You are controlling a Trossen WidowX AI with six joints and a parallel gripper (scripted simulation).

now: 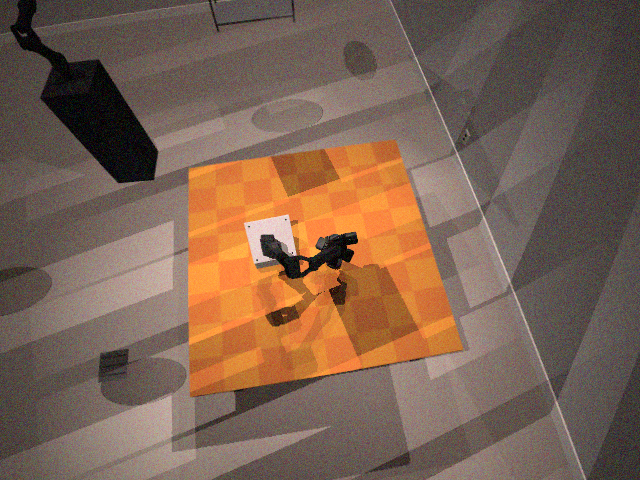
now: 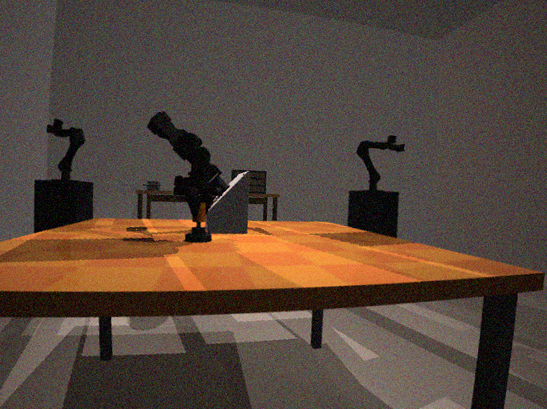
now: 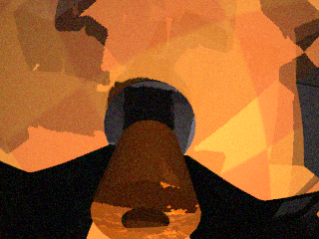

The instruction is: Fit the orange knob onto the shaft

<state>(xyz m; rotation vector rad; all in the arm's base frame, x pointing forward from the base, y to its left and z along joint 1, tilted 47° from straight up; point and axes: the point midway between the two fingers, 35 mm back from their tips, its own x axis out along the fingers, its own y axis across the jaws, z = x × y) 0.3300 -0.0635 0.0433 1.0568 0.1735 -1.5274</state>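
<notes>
The orange knob lies 2 cm above my gripper tip. From my gripper tip the other things lie so: round dark pedestal 4 cm below.
</notes>
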